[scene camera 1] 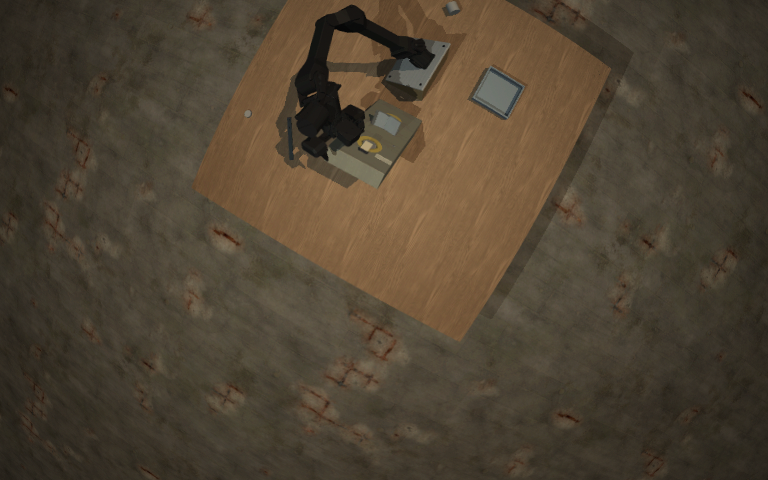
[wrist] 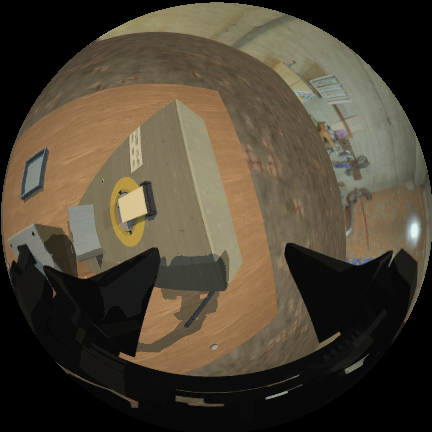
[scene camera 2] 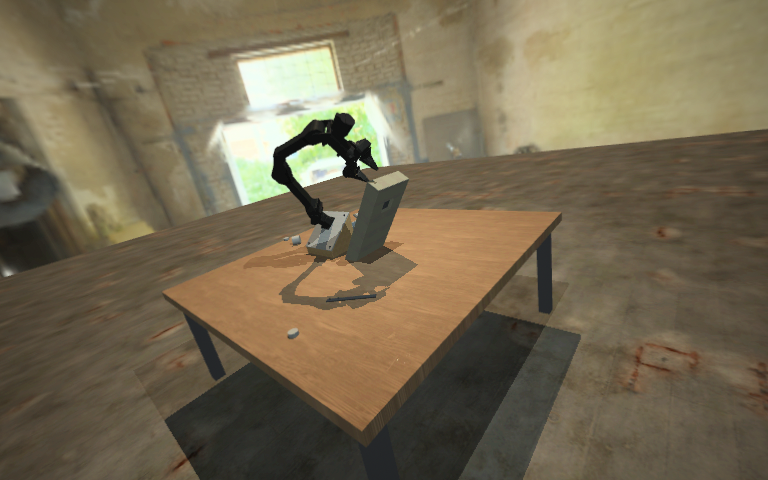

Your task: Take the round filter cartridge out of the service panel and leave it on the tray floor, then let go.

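The service panel [scene camera 1: 398,141] [scene camera 2: 370,220] [wrist: 182,200] is a tilted grey-green block. A yellow ring [scene camera 1: 378,140] [wrist: 115,215] surrounds a round opening in its face. A cream plate [scene camera 1: 367,146] [wrist: 133,204] with a dark block beside it partly covers the opening, so the round cartridge cannot be made out clearly. A grey flap [scene camera 1: 387,122] [wrist: 85,231] partly covers another yellow ring. The shallow blue-rimmed tray [scene camera 1: 498,92] [wrist: 35,173] lies apart from the panel. My gripper [scene camera 2: 374,174] [wrist: 223,253] is open and empty, near the panel's upper end in the second scene view.
The arm stands on a grey wedge base [scene camera 1: 427,74] [wrist: 22,237] beside the panel. A dark bar [scene camera 1: 289,138] [scene camera 2: 352,297] [wrist: 199,310] and a small white disc [scene camera 1: 247,113] [scene camera 2: 292,333] [wrist: 214,346] lie on the table. A white cylinder [scene camera 1: 451,7] [scene camera 2: 295,240] is beyond the base.
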